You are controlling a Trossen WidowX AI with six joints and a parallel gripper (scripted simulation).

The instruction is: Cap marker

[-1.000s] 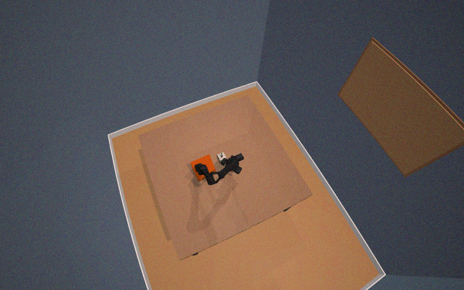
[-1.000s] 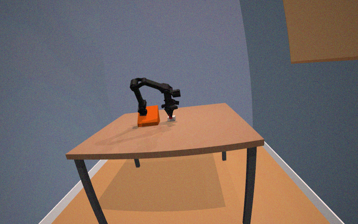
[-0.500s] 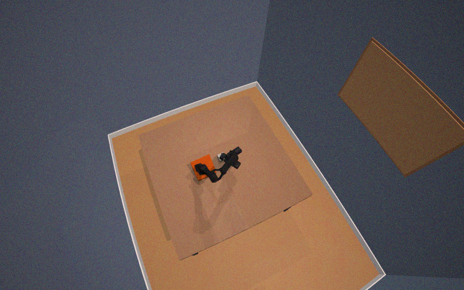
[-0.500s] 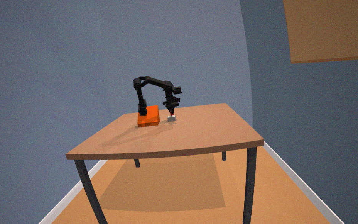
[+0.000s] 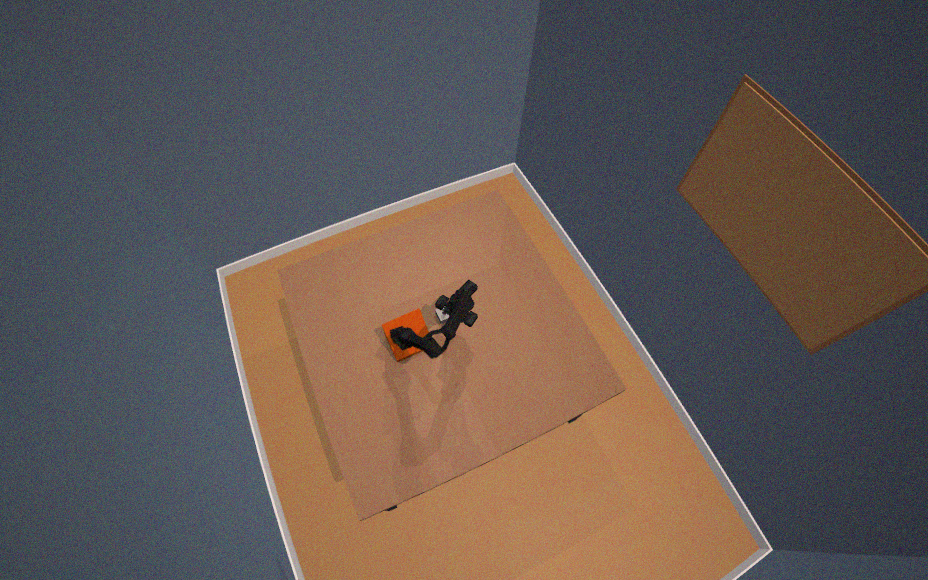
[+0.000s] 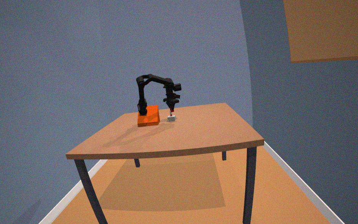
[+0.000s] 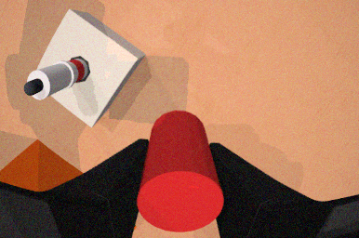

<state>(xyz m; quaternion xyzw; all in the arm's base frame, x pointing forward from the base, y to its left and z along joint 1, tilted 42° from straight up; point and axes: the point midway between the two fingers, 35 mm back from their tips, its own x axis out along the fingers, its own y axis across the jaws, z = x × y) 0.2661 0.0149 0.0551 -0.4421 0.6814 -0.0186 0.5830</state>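
Now: the white holder block 9 cm below my gripper tip, 8 cm to the left of it and 3 cm behind it. Also, from my gripper tip: red cap: 1 cm above.
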